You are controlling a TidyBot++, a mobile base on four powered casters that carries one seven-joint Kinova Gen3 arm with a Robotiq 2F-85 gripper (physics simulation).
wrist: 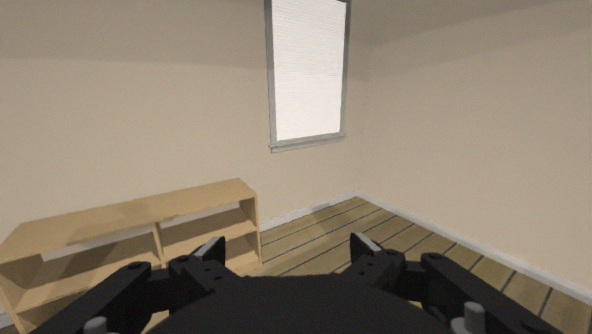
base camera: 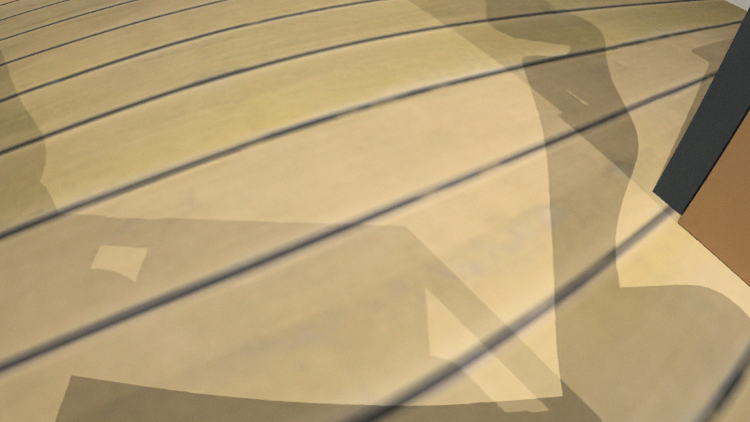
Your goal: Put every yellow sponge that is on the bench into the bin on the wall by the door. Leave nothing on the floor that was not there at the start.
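Frame: origin at the arm's base, x right, y back, z down, level; centimetres.
Seen in the pictures: gripper, fingertip midpoint: (wrist: 288,248).
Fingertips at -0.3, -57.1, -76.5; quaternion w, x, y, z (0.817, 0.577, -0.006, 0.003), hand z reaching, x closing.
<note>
A point is followed by its place in that frame, as x, y, z.
My gripper (wrist: 288,248) {-0.3, -57.1, -76.5} is open in the wrist view, its two fingertips standing wide apart with no object between them. It points out across the room, toward a wall and floor beyond. The yellow sponges, the bench and the bin on the wall by the door do not show in either view.
A low wooden shelf unit (wrist: 255,225) {-24.0, -182.9, 3.9} stands against the wall at the left in the wrist view. A window (wrist: 309,70) {21.5, -256.3, -104.3} is in that wall, near the room's corner. In the base camera view, a dark panel (base camera: 702,115) {40.2, -49.1, 26.4} and a brown box-like block (base camera: 729,209) {43.3, -40.3, 33.3} stand at the right edge.
</note>
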